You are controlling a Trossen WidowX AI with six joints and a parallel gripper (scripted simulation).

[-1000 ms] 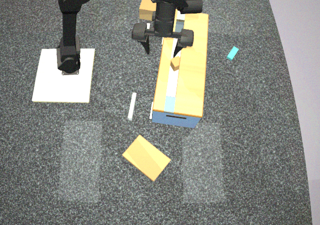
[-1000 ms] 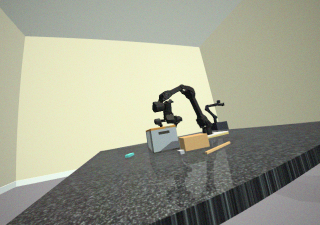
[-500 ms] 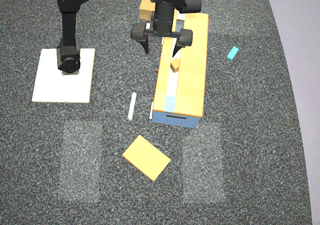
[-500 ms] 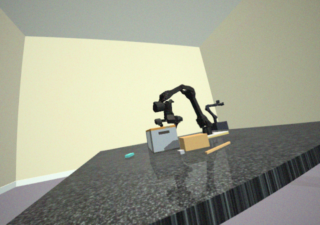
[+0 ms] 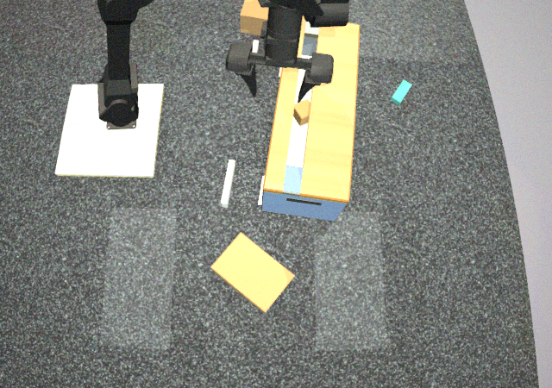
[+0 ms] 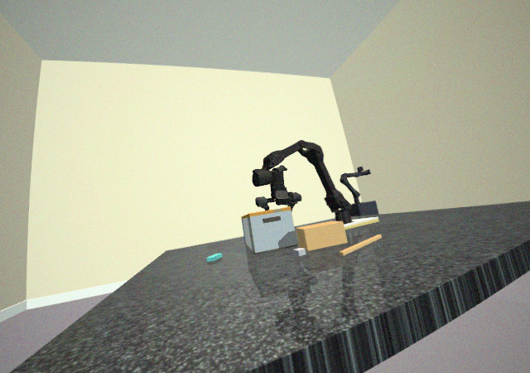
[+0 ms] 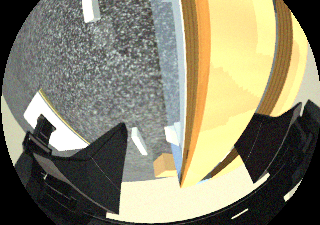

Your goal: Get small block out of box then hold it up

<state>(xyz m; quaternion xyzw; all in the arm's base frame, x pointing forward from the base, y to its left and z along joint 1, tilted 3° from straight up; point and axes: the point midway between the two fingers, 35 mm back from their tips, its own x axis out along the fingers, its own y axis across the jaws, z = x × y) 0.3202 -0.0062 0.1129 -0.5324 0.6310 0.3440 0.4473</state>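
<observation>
Right now my gripper tip is 5 cm short of the small block and 3 cm to the left of it. From my gripper tip the other things lie so: wooden stick (3 cm behind, 40 cm to the left, 9 cm below); then long box (3 cm ahead, 1 cm to the right, 3 cm below); then teal block (29 cm ahead, 6 cm to the left, 8 cm below).
</observation>
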